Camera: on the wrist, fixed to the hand. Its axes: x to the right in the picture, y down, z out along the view.
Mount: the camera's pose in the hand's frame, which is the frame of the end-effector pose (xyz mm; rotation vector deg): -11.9 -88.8 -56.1 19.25 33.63 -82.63
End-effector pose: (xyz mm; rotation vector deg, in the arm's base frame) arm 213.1 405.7 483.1 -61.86 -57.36 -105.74
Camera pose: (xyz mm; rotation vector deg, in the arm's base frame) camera 121.4 394.2 431.7 -36.26 98.05 141.61
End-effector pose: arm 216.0 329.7 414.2 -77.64 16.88 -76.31
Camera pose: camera 122.4 337.9 462.7 -42.59 -37.73 -160.25
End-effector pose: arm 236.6 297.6 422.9 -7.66 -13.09 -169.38
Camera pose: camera 228.1 377.0 353.6 -39.62 28.35 101.54
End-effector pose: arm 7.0 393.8 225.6 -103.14 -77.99 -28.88
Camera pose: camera -71.1 350.7 282.4 -5.25 -110.33 -73.37
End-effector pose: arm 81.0 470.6 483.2 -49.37 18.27 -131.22
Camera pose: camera 6.5 545.0 473.4 4.34 26.08 140.43
